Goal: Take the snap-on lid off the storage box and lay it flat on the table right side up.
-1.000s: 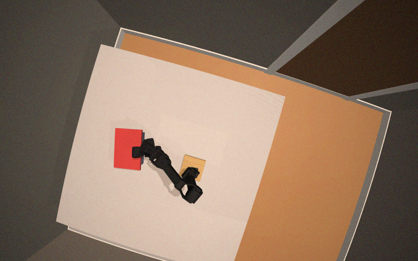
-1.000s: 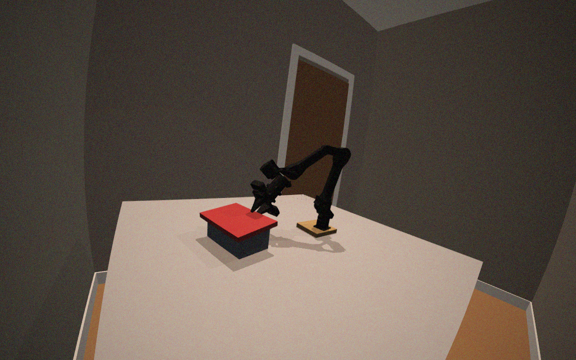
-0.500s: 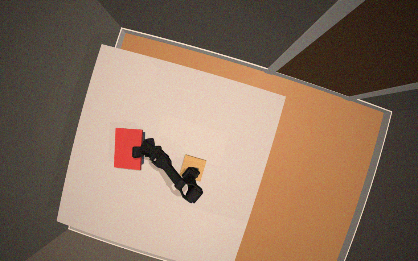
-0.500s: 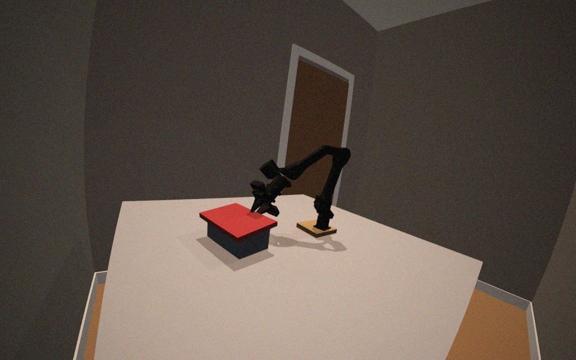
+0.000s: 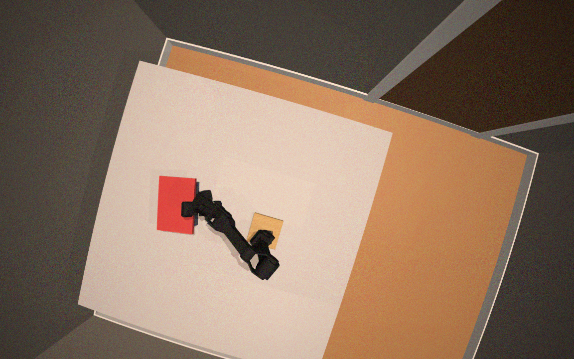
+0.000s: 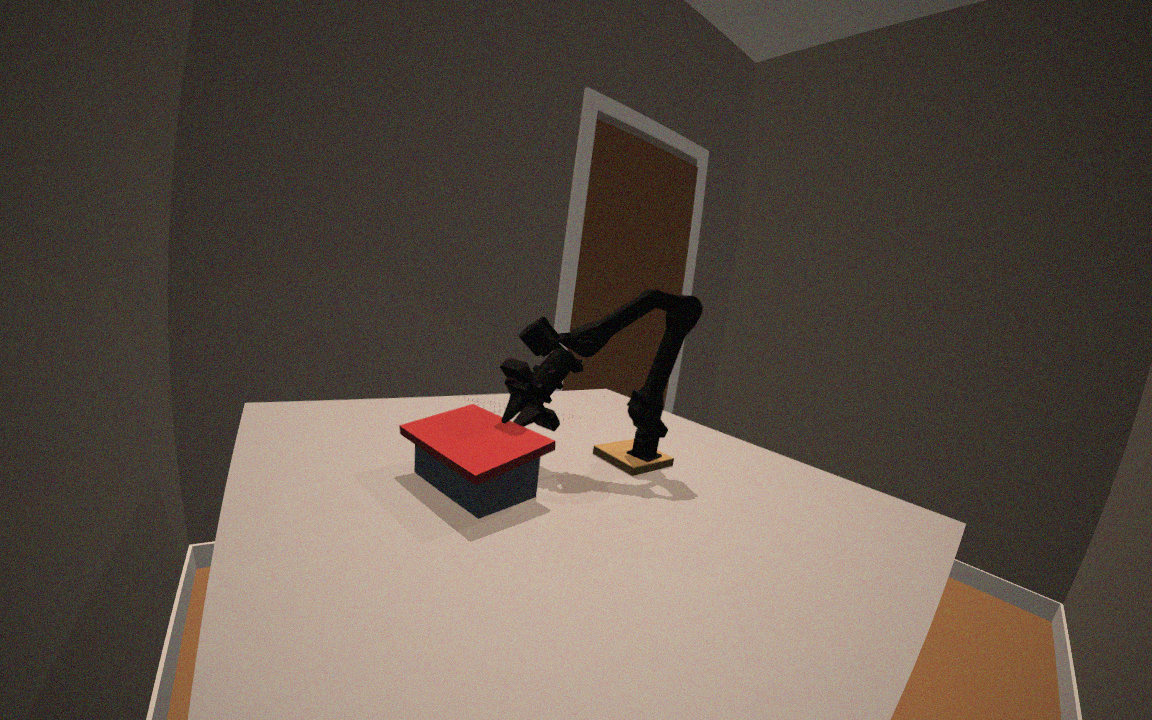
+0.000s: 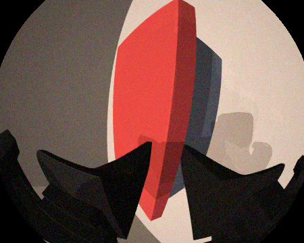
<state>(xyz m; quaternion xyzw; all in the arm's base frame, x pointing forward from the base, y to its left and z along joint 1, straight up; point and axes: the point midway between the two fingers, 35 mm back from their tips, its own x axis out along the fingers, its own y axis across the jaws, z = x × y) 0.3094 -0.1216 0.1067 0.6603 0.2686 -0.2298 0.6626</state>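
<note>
Right now the red lid is 8 cm ahead of my gripper tip and 1 cm below it. The rest, counted from my gripper tip: dark blue storage box: 7 cm ahead, 6 cm below.
</note>
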